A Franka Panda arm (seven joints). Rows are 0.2 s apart.
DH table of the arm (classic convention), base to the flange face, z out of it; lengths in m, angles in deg. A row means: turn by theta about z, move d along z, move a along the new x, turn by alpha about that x. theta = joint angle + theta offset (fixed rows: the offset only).
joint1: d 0.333  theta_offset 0  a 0  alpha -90
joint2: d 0  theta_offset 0  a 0  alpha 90
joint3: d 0.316  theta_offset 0  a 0.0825  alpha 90
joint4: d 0  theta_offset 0  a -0.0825  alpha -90
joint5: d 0.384  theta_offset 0  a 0  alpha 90
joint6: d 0  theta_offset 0  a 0.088  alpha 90
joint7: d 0.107  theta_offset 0  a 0  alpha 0
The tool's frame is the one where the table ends.
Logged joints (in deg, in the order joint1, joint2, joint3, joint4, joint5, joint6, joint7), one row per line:
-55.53 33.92 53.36 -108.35 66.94 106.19 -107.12
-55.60 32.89 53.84 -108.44 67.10 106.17 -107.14
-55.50 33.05 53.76 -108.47 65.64 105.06 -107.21
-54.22 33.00 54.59 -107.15 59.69 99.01 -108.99
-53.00 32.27 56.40 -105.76 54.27 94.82 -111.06
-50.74 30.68 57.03 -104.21 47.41 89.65 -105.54
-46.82 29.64 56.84 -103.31 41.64 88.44 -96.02
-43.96 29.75 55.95 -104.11 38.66 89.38 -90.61
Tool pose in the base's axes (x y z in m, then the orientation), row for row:
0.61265 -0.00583 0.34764 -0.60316 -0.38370 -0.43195 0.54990
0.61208 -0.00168 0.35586 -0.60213 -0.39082 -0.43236 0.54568
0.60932 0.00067 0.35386 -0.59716 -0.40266 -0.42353 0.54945
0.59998 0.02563 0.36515 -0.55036 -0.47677 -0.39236 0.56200
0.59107 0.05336 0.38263 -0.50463 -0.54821 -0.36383 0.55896
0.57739 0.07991 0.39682 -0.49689 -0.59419 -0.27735 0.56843
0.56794 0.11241 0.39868 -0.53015 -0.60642 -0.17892 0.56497
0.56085 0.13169 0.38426 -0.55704 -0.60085 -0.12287 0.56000
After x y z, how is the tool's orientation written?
As a quaternion, x y z w.
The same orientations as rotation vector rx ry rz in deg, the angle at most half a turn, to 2 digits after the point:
-81.80 -52.04 -58.58
-81.81 -53.10 -58.74
-81.01 -54.62 -57.45
-74.26 -64.33 -52.94
-68.18 -74.07 -49.16
-66.87 -79.96 -37.32
-71.45 -81.73 -24.11
-75.23 -81.14 -16.59

